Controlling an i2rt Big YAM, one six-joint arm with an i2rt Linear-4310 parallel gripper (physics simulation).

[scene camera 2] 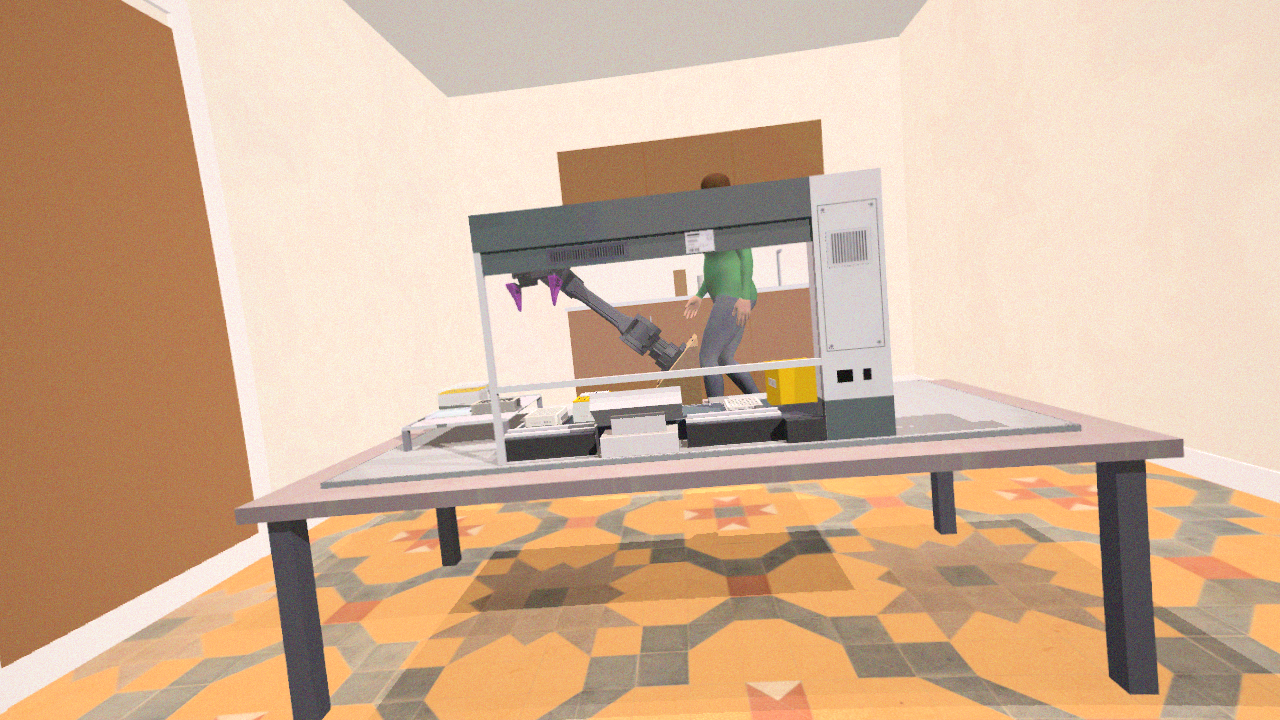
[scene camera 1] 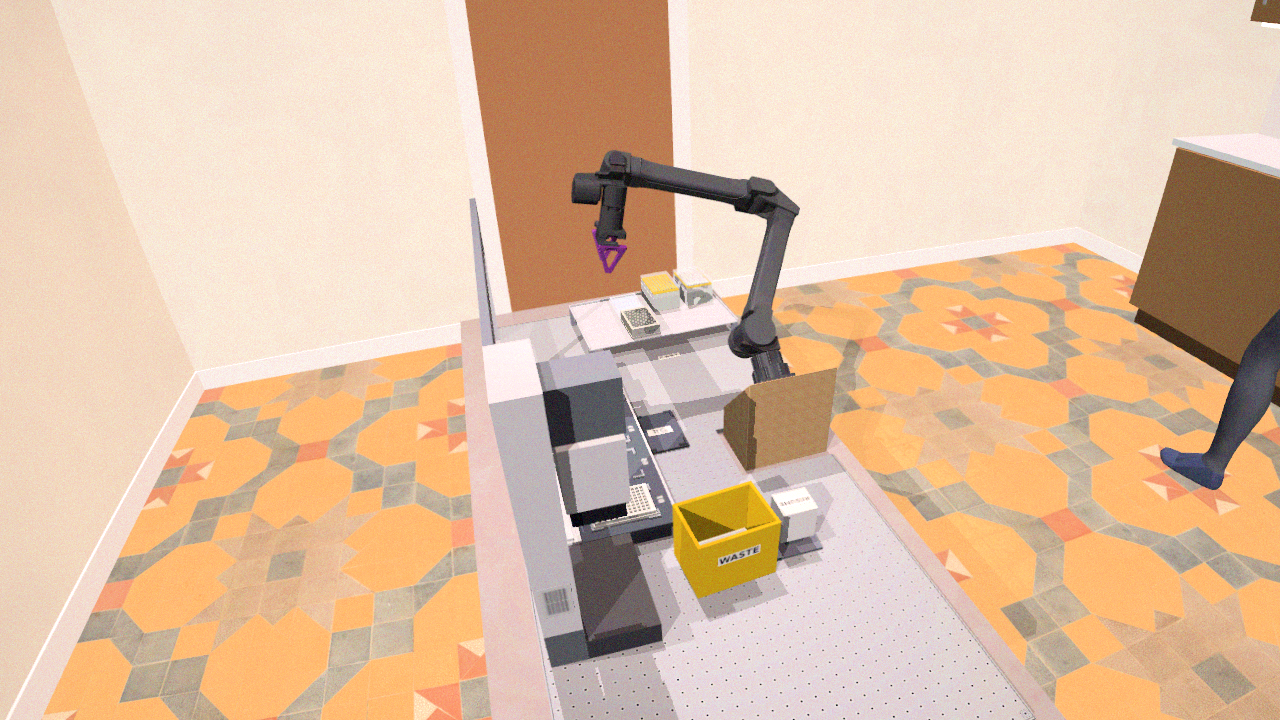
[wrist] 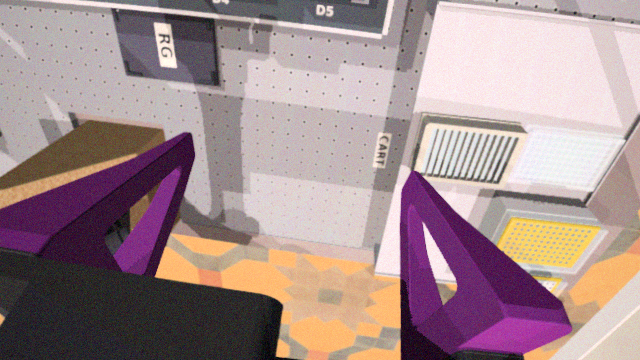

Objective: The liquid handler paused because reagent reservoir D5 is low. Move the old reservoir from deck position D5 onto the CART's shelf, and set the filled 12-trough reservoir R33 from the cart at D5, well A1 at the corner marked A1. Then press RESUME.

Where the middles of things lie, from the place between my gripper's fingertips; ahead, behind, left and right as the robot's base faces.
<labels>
I see the white CART shelf [scene camera 1: 600, 324] 140 mm behind my hand, 280 mm to the right of it and 290 mm below it. Round my hand: clear well plate [wrist: 552, 156]: 70 mm behind, 330 mm to the right, 280 mm below; then yellow waste bin [scene camera 2: 795, 385]: 150 mm behind, 660 mm to the left, 280 mm below; then dark RG pad [wrist: 182, 48]: 90 mm behind, 240 mm to the left, 340 mm below.
</labels>
